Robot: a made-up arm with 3 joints. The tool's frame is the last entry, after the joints.
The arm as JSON. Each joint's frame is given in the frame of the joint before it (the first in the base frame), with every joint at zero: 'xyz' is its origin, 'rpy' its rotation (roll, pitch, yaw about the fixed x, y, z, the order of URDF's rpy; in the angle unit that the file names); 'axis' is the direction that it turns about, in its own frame. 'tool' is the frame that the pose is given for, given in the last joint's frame.
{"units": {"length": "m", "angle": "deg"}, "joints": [
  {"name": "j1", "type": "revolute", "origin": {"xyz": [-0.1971, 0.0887, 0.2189], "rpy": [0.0, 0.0, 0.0]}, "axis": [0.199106, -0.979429, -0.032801]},
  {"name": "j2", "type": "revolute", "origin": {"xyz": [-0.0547, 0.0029, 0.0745], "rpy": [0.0, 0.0, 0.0]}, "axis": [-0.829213, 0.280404, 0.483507]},
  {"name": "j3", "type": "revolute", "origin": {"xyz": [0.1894, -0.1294, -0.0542], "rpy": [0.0, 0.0, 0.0]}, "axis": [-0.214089, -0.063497, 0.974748]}
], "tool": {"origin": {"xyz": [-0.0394, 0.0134, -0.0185], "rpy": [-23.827, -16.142, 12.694]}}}
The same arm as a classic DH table. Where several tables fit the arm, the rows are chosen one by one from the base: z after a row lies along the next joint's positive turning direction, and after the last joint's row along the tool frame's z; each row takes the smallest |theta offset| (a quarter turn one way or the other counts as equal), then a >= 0, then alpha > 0; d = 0 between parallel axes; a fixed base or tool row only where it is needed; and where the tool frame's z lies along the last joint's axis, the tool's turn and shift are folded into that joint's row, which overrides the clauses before.
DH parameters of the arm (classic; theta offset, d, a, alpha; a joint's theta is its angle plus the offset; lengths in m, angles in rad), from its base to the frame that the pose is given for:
base (fixed): 0.2006 0.2148 -0.1755 1.6036
j1: 1.0161 -0.0994 0.035 -2.0438
j2: 1.1611 -0.1811 -0.0512 0.8879
j3: -0.8035 0.0217 -0.0358 -0.4343
tool (fixed): -0.1358 0.0623 0 0

